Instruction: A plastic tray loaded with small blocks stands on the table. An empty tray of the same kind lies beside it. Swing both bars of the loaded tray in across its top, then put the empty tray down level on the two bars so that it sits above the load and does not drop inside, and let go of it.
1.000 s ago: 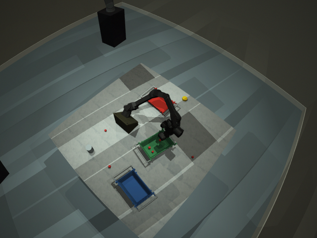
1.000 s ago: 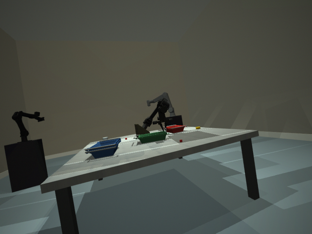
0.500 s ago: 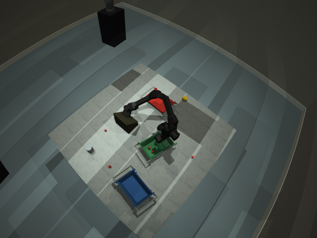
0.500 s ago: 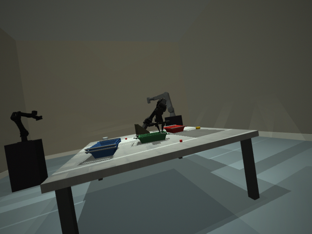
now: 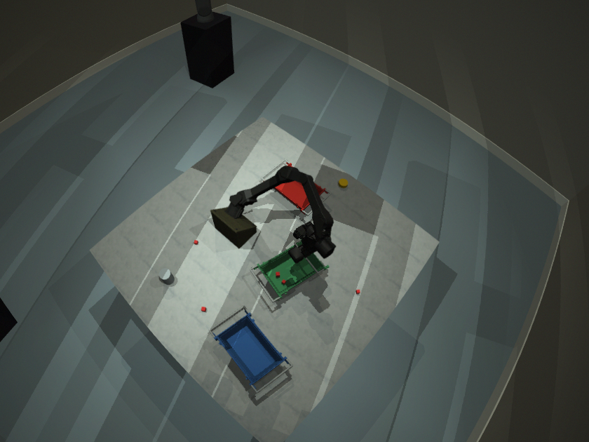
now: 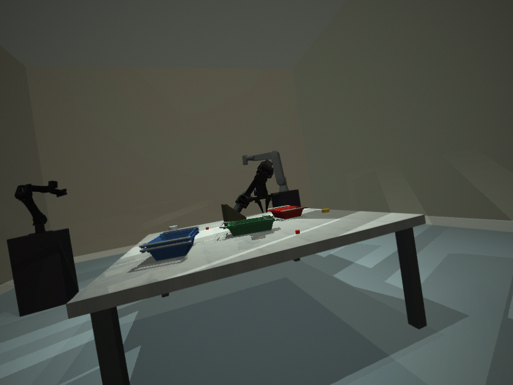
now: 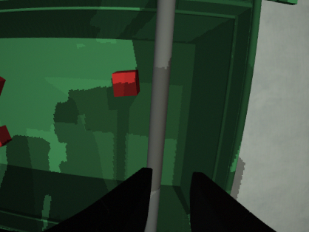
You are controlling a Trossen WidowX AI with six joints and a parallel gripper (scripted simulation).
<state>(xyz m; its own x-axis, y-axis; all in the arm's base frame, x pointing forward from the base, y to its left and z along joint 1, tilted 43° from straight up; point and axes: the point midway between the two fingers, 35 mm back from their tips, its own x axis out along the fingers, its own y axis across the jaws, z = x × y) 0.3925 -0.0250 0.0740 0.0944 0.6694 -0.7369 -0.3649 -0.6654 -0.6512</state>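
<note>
The red tray is 26 cm behind my gripper tip, 30 cm to the left of it and 4 cm below it. Also, from my gripper tip: yellow disc: 8 cm behind, 50 cm to the left, 8 cm below; then grey cylinder: 46 cm behind, 45 cm to the right, 5 cm below.
</note>
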